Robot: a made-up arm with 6 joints. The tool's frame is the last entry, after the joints.
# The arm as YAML. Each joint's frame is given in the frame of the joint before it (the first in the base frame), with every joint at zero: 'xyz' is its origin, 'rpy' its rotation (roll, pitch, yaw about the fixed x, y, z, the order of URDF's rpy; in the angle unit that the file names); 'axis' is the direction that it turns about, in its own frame. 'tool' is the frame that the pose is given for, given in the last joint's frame.
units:
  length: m
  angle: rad
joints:
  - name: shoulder
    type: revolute
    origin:
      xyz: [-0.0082, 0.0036, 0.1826]
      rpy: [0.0, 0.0, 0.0]
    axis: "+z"
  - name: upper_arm
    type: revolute
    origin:
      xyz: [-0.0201, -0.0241, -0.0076]
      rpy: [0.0, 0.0, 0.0]
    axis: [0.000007, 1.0, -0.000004]
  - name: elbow
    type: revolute
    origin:
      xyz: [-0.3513, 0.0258, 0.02]
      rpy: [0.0, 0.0, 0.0]
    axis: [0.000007, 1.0, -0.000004]
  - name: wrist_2
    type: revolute
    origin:
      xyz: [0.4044, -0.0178, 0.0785]
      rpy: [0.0, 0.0, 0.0]
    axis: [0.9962, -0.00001, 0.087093]
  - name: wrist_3
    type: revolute
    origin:
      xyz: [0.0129, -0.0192, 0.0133]
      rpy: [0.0, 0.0, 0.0]
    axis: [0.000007, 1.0, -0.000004]
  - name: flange
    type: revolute
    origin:
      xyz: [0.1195, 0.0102, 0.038]
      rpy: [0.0, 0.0, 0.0]
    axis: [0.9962, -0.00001, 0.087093]
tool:
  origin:
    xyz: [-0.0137, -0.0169, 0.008]
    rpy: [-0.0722, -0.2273, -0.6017]
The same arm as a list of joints. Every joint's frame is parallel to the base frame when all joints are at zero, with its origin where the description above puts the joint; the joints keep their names.
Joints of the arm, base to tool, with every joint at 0 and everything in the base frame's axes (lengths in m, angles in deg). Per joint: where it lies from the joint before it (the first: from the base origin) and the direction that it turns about. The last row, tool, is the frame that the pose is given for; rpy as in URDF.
shoulder: axis +z xyz -0.0082 0.0036 0.1826
upper_arm: axis +y xyz -0.0201 -0.0241 -0.0076
elbow: axis +y xyz -0.3513 0.0258 0.02
wrist_2: axis 0.9962 0 0.0871 xyz 0.4044 -0.0178 0.0785
wrist_3: axis +y xyz 0.0129 -0.0192 0.0133
flange: axis 0.9962 0 0.0871 xyz 0.1195 0.0102 0.038
tool: xyz -0.0137 -0.0169 0.008 rpy -4.14 -13.02 -34.47

